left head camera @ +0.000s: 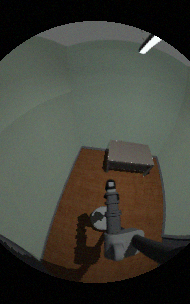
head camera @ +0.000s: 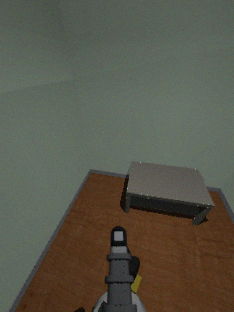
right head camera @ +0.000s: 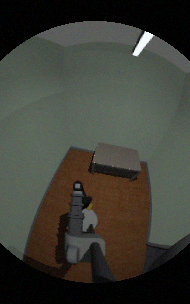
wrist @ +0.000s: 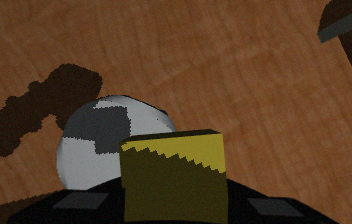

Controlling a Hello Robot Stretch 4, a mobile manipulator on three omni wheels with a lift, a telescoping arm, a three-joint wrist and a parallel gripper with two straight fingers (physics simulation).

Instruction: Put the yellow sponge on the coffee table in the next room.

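The yellow sponge (head camera: 136, 284) (right head camera: 90, 206) (wrist: 175, 187) is held upright between the fingers of my gripper (wrist: 176, 190), which is shut on it, above the wooden floor. In the left head camera view the sponge is hidden behind the arm. The coffee table (head camera: 167, 183) (left head camera: 130, 151) (right head camera: 117, 155), with a flat grey top and short legs, stands ahead and to the right of the gripper, near the far wall. The sponge is apart from the table.
My round white base (left head camera: 98, 220) (right head camera: 90, 220) (wrist: 82, 167) is below the arm. Green walls (head camera: 40, 130) stand left, right and behind the table. A grey edge (wrist: 335, 29) shows at the wrist view's upper right. Dark shadows lie on the floor at the left.
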